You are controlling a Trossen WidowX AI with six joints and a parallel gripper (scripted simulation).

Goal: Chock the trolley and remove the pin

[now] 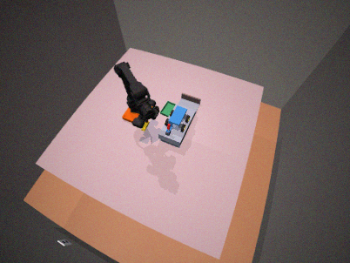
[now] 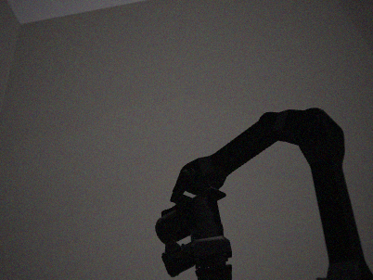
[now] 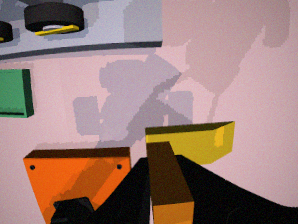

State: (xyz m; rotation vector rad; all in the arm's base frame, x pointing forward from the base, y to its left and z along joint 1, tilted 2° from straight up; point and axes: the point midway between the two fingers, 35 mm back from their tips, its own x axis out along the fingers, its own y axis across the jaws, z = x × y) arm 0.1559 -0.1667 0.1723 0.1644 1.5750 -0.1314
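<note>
My gripper tip is now 13 cm short of the stop pin and 5 cm above it. Also, from my gripper tip: ramp 17 cm ahead, 13 cm below, 9 cm to the left; blue trolley 17 cm ahead, 9 cm to the left, 6 cm below.
</note>
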